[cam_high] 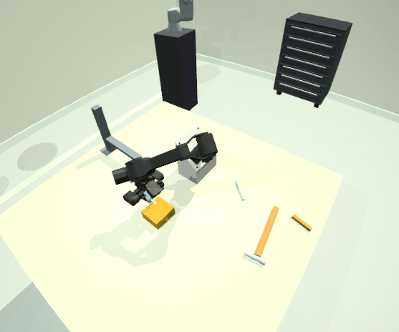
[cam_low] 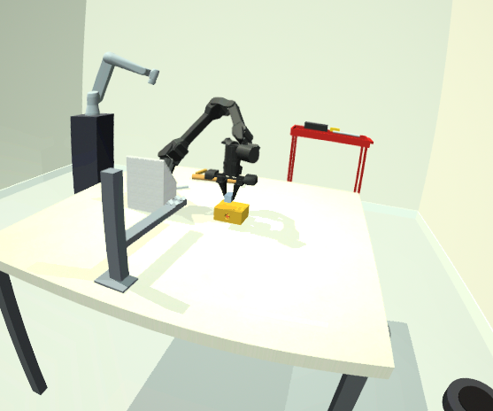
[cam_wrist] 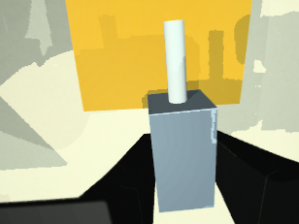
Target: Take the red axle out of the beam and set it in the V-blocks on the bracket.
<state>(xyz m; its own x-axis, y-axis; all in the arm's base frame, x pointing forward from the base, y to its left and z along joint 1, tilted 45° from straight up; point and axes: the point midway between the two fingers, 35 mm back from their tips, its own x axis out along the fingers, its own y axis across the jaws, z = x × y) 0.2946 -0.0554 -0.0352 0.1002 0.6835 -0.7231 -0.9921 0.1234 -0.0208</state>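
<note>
My gripper tip is 70 mm above the yellow beam and 50 mm to the right of it. From my gripper tip the other things lie so: orange bar: 620 mm to the left, 290 mm behind, 80 mm below; then pale cube: 20 mm to the left, 10 mm above; then white rod: 320 mm behind, 300 mm to the left, 90 mm below.
</note>
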